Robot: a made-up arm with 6 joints.
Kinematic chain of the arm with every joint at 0, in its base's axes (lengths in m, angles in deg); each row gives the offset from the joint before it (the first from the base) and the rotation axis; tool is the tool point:
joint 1: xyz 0 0 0.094 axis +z
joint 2: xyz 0 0.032 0 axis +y
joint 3: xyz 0 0 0.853 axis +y
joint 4: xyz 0 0 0.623 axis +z
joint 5: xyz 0 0 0 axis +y
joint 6: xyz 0 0 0.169 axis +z
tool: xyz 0 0 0
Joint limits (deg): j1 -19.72..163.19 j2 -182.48..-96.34 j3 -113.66..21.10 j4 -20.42..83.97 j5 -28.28..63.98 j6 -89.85..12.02
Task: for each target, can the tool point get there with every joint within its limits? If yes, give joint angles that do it. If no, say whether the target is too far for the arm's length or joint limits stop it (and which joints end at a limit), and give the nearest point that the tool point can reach.
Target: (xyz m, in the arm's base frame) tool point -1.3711 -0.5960 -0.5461
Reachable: yes | joints 24.36 -108.21 -15.51 -7.75 24.46 -59.36
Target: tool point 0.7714 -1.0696 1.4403
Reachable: no: too far | nearest point 0.8678 -1.2033 0.3243 | short by 1.128 m
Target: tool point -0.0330 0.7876 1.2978
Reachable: no: joint limits stop it (at a limit: joint 2, joint 3, joint 5) | nearest point -0.0291 0.6947 -0.3463 | short by 1.647 m
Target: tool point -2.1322 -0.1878 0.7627
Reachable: no: too far | nearest point -1.5716 -0.1384 0.2699 | short by 0.748 m
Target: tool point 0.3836 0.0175 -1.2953
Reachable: yes | joints -3.37 -168.14 -53.44 -9.33 -17.01 -36.76
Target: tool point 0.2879 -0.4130 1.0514
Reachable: no: joint limits stop it (at a limit: joint 2, joint 3, joint 5) | nearest point 0.8484 -1.2170 0.3242 | short by 1.220 m
